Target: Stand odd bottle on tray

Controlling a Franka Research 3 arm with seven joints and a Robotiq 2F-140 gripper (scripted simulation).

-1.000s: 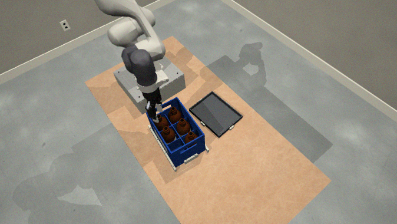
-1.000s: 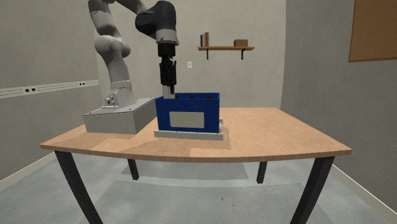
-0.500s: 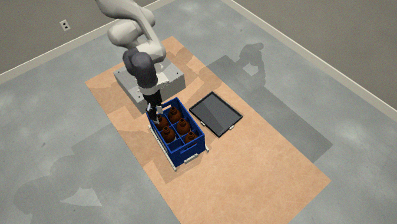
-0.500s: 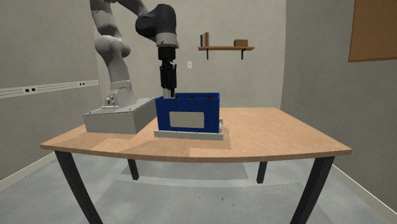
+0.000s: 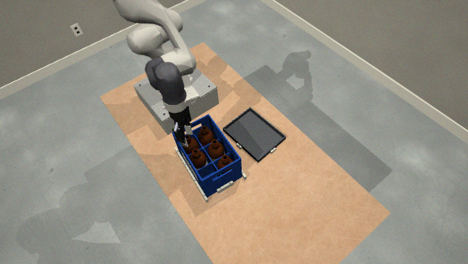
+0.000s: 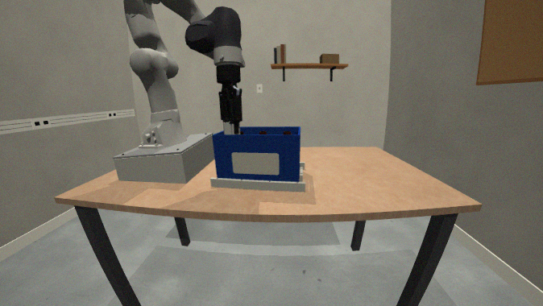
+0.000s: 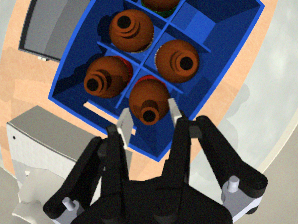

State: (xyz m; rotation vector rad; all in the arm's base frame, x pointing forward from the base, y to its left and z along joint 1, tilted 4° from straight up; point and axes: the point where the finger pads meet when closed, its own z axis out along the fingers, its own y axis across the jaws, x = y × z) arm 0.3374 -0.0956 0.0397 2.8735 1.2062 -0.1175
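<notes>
My gripper is now 8 cm above the bottle. Round my hand: blue crate 9 cm below, 9 cm ahead, 5 cm to the left; then dark grey tray 31 cm to the left, 16 cm below, 6 cm ahead.
</notes>
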